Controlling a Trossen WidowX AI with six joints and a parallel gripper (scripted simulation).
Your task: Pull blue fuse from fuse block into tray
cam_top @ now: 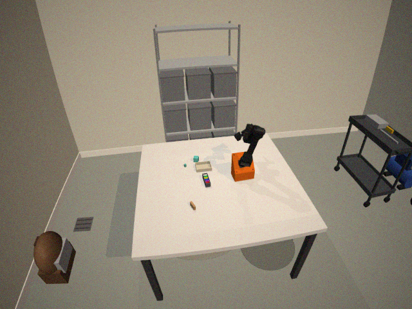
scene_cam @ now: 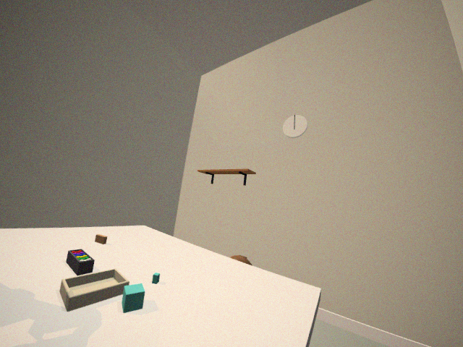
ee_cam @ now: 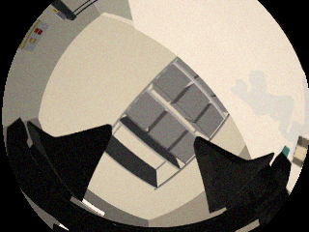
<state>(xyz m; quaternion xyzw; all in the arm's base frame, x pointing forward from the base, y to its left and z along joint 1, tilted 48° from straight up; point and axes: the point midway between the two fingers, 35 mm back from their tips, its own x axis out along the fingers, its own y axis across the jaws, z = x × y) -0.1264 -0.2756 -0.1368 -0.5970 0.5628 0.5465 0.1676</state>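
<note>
Now: the blue fuse 420 mm ahead of my gripper tip, 310 mm to the left of it and 230 mm below it. The rest, counted from my gripper tip: grey tray: 400 mm ahead, 110 mm to the left, 250 mm below; then small teal cube: 550 mm ahead, 50 mm to the left, 240 mm below; then large teal cube: 440 mm ahead, 230 mm below.
</note>
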